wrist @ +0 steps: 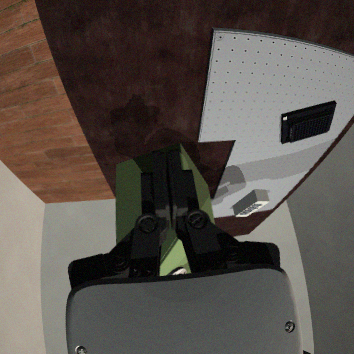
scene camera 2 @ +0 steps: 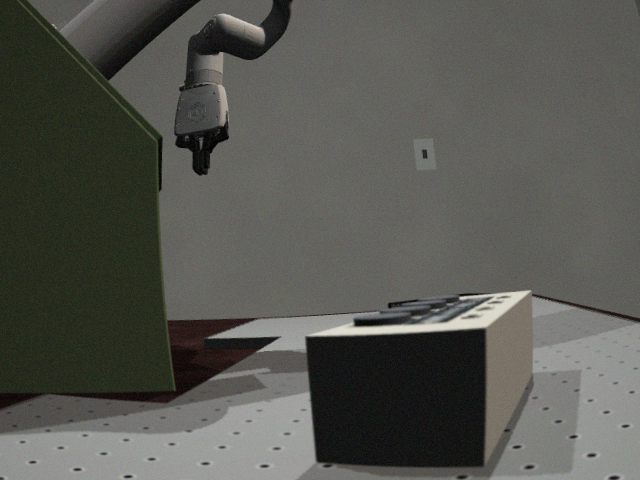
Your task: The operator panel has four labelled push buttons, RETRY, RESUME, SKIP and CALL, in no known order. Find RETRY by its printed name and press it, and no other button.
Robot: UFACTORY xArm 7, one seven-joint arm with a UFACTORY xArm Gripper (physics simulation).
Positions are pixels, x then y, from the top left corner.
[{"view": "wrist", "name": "gripper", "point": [164, 164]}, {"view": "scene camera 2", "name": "gripper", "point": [201, 173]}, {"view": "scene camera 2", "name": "operator panel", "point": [439, 390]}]
